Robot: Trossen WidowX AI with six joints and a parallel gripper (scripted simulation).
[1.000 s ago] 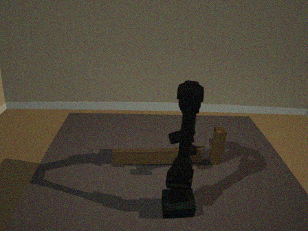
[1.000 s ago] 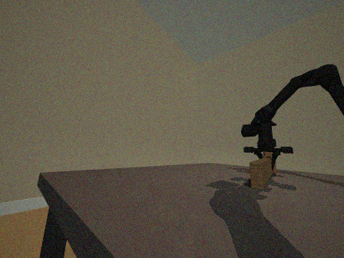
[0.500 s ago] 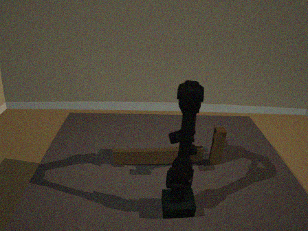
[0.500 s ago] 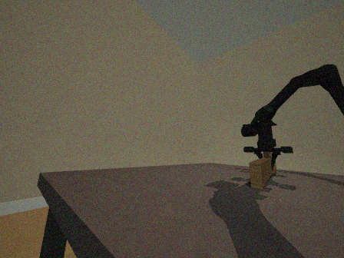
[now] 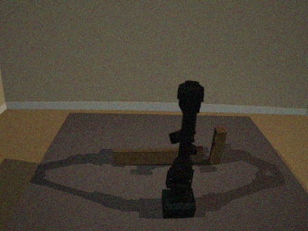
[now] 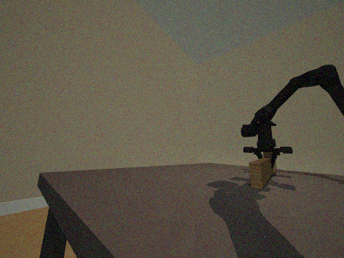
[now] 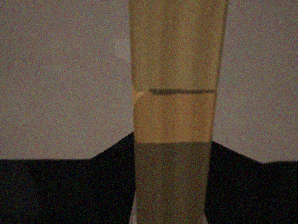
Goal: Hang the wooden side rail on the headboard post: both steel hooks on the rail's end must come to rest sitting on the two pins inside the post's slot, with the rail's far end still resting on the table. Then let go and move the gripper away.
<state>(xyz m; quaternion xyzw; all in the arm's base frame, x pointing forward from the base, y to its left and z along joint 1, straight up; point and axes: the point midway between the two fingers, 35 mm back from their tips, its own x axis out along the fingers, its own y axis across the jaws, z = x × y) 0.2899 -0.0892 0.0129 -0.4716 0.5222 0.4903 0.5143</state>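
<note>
Right now the headboard post is 10 mm behind my gripper tip, 150 mm to the right of it and 40 mm above it.
</note>
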